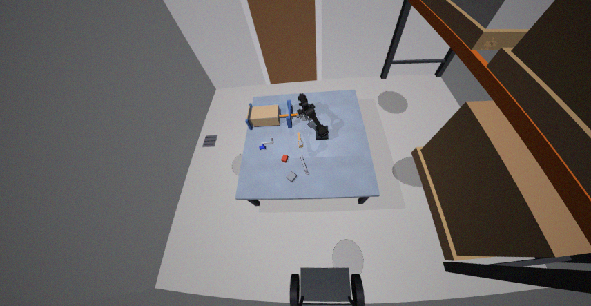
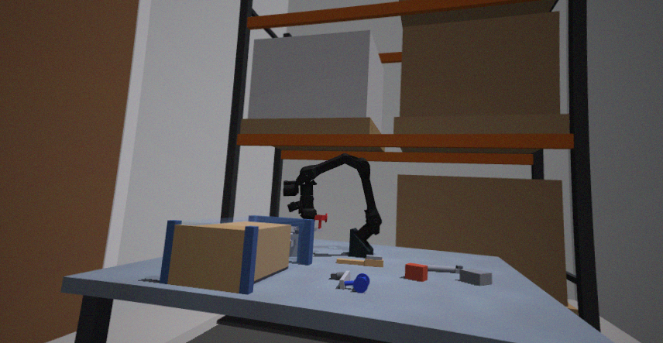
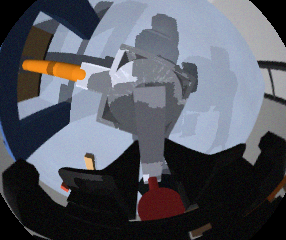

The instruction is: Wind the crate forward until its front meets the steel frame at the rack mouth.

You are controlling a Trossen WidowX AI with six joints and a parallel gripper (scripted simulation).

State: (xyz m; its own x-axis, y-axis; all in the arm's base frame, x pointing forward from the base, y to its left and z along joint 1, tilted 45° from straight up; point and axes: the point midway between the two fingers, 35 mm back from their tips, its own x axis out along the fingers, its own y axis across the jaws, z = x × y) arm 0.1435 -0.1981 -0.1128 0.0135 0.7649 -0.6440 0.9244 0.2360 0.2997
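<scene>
My gripper tip is 50 mm to the right of the red knob, 50 mm below it and 20 mm past it. From my gripper tip the other things lie so: blue frame 180 mm ahead, 50 mm to the right, 10 mm above; winch handle 20 mm above, 10 mm to the left, 10 mm behind; grey winch 70 mm below, 50 mm to the right.
</scene>
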